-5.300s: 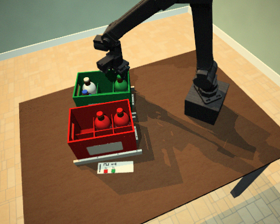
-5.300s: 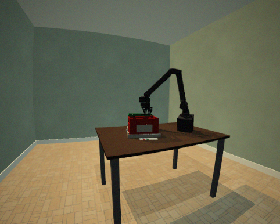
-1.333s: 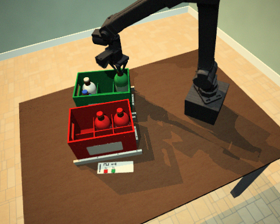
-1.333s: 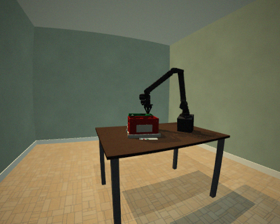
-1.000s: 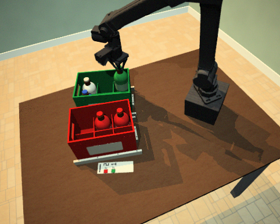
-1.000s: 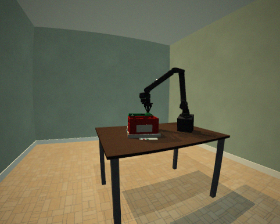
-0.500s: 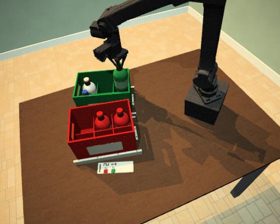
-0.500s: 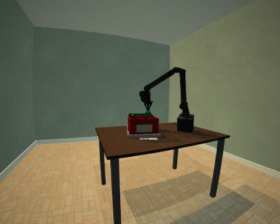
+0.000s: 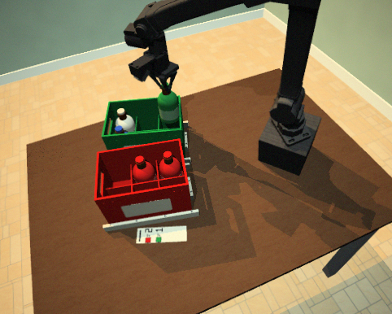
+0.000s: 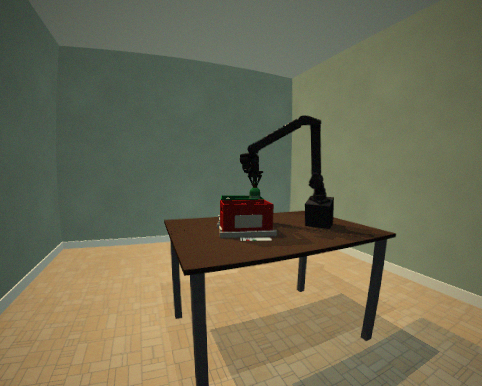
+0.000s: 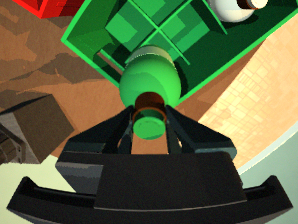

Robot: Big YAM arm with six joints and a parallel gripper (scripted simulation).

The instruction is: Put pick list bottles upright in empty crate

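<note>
My hand is 6 cm above the green bottle. Also, from my hand: blue-capped bottle 19 cm ahead, 3 cm to the left, 17 cm below; then white bottle 17 cm ahead, 6 cm to the right, 17 cm below; then green crate 10 cm ahead, 1 cm to the left, 17 cm below.
</note>
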